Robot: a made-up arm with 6 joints. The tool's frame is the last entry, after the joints. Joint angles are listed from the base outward. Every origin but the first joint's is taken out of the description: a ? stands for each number. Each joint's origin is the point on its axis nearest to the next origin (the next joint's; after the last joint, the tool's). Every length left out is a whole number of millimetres.
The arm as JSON. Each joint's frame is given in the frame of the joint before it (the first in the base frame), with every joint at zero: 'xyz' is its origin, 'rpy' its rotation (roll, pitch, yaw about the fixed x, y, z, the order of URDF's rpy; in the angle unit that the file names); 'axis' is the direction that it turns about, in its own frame. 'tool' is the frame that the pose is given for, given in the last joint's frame.
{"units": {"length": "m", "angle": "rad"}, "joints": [
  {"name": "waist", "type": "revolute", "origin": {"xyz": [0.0, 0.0, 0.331], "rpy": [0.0, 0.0, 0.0]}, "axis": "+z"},
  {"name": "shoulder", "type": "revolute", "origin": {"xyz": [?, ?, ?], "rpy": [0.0, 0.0, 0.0]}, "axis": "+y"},
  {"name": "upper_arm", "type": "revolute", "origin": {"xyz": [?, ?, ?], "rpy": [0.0, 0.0, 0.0]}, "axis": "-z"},
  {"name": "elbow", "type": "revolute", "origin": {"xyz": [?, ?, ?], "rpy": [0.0, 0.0, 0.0]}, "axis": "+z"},
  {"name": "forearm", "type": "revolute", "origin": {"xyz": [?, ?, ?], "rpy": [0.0, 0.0, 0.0]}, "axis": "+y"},
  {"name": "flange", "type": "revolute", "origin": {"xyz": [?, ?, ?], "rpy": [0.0, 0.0, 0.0]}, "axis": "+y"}
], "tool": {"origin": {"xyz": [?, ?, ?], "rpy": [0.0, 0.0, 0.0]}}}
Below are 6 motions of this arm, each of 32 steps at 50 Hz.
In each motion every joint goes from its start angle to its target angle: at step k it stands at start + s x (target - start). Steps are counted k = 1, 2, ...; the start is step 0. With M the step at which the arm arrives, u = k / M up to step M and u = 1 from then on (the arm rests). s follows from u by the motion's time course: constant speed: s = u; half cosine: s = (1 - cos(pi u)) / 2; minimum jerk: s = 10 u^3 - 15 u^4 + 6 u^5.
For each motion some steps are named. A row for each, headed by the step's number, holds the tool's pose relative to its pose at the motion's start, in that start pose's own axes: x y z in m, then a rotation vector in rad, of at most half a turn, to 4 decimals.
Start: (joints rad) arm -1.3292 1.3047 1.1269 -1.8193 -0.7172 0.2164
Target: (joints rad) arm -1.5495 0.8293 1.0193 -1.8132 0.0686 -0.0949
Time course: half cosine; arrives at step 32
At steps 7, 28, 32:
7: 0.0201 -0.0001 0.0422 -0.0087 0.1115 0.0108
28: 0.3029 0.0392 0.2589 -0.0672 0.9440 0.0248
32: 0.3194 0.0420 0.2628 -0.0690 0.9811 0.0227

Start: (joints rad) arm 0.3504 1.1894 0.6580 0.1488 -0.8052 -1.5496
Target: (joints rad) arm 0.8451 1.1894 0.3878 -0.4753 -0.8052 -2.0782
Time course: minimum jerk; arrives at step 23
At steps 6, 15, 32:
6: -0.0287 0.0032 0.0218 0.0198 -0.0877 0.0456
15: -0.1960 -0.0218 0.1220 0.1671 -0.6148 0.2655
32: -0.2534 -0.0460 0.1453 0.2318 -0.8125 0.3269

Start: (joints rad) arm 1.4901 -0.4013 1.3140 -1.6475 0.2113 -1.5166
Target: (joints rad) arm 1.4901 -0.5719 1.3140 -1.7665 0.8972 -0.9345
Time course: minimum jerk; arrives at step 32
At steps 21, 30, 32:
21: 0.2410 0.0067 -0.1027 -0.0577 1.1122 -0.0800
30: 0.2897 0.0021 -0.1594 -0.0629 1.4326 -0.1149
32: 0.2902 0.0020 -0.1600 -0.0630 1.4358 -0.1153

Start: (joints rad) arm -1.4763 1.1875 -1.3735 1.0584 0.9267 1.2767
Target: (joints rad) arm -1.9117 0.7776 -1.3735 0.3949 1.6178 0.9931
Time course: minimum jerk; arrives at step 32
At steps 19, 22, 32:
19: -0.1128 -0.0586 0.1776 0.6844 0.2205 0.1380
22: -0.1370 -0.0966 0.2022 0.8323 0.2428 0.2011
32: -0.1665 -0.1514 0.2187 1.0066 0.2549 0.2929

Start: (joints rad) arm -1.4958 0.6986 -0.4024 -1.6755 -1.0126 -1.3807
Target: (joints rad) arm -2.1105 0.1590 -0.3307 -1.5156 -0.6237 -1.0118
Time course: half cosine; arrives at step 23
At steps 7, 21, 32:
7: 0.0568 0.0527 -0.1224 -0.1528 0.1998 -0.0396
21: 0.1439 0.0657 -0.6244 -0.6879 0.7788 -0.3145
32: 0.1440 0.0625 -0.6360 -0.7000 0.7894 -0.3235

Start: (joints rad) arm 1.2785 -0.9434 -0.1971 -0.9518 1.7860 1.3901
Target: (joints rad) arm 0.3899 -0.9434 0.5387 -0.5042 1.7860 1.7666
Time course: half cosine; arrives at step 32
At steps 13, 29, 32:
13: -0.1977 -0.0187 0.1077 0.1470 -0.0522 0.3029
29: -0.5116 -0.2099 0.1445 0.2636 -0.2145 0.8485
32: -0.5199 -0.2188 0.1421 0.2644 -0.2221 0.8668

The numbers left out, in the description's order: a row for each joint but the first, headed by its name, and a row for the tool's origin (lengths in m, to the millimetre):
shoulder: -0.03 0.18 0.0
upper_arm: 0.217 0.0 0.035
elbow: 0.094 0.123 0.0
forearm: -0.022 0.346 0.0
flange: -0.151 0.0 0.029
tool: -0.018 0.0 0.088

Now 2 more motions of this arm.
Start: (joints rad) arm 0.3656 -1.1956 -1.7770 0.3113 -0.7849 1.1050
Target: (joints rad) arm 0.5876 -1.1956 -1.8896 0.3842 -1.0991 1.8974
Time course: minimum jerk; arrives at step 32
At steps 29, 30, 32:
29: 0.0038 -0.0005 -0.0621 -0.2404 0.3029 0.1624
30: 0.0039 -0.0005 -0.0624 -0.2418 0.3044 0.1629
32: 0.0039 -0.0005 -0.0625 -0.2425 0.3051 0.1631

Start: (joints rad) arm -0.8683 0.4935 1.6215 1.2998 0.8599 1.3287
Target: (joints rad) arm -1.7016 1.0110 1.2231 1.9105 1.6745 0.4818
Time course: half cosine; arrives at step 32
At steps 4, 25, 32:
4: -0.0056 -0.0064 0.0074 -0.0137 0.0221 0.0010
25: -0.0991 -0.1901 0.1190 -0.5554 0.3411 0.2707
32: -0.1063 -0.2187 0.1231 -0.6517 0.3391 0.3366

